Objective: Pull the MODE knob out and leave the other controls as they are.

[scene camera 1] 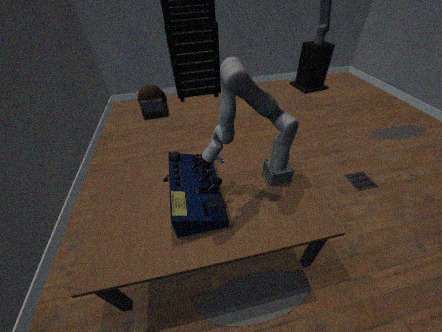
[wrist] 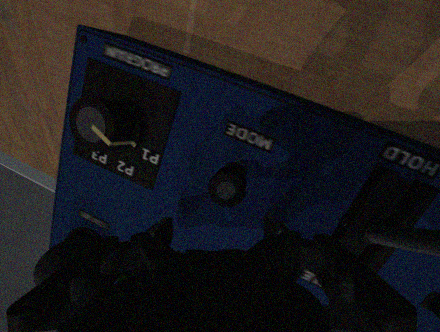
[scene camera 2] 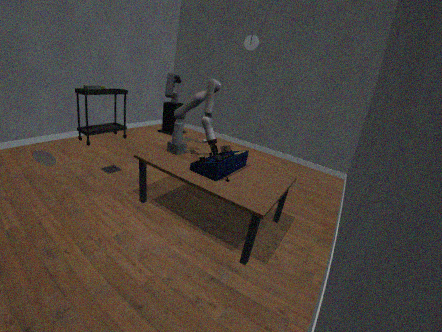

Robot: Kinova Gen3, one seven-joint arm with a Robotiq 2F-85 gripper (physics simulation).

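Places are measured from the arm's base along level axes (x back, y right, z up), in centimetres.
Where they show: gripper, fingertip midpoint: (scene camera 1: 196, 174) (wrist: 217, 226); arm's base, link origin: (scene camera 1: 277, 164) (scene camera 2: 177, 142).
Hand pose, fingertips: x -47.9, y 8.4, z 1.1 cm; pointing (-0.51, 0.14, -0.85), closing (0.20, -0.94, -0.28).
Things, the pixels of their top centre, and the offset from my fingertips. "pt": a spot on its surface instead. Level surfaces: height alone.
- blue control panel, surface spot: (wrist: 202, 109) pt dx +9.2, dy +4.2, dz -3.9 cm
- MODE label, top centre: (wrist: 248, 137) dx +8.0, dy -0.4, dz -3.4 cm
- PROGRAM dial, top centre: (wrist: 80, 134) dx +6.6, dy +11.9, dz +1.6 cm
- dark control, surface spot: (wrist: 368, 224) pt dx +4.1, dy -11.5, dz -2.0 cm
- yellow label, surface spot: (scene camera 1: 179, 203) pt dx -13.0, dy -18.9, dz +2.9 cm
- table, surface height: dz -11.0 cm
A blue control panel (scene camera 1: 194, 215) (scene camera 2: 220, 168) (wrist: 202, 109) lies on the wooden table. In the wrist view its MODE knob (wrist: 226, 190), small, black and round with a grey top, sits just below the MODE label (wrist: 248, 139). My gripper (scene camera 1: 203, 168) (scene camera 2: 214, 152) (wrist: 217, 226) is open and empty. It hovers close above the panel, with the knob just ahead of the gap between the two dark fingers, not touching it. The PROGRAM dial (wrist: 91, 123) sits at the left, its pointer towards P1.
A dark control (wrist: 368, 224) stands at the panel's right edge in the wrist view. A yellow label (scene camera 1: 179, 203) and a row of small buttons (scene camera 1: 176, 171) lie along the panel's left side. The arm's base (scene camera 1: 278, 173) stands on the table (scene camera 1: 121, 250) to the right of the panel.
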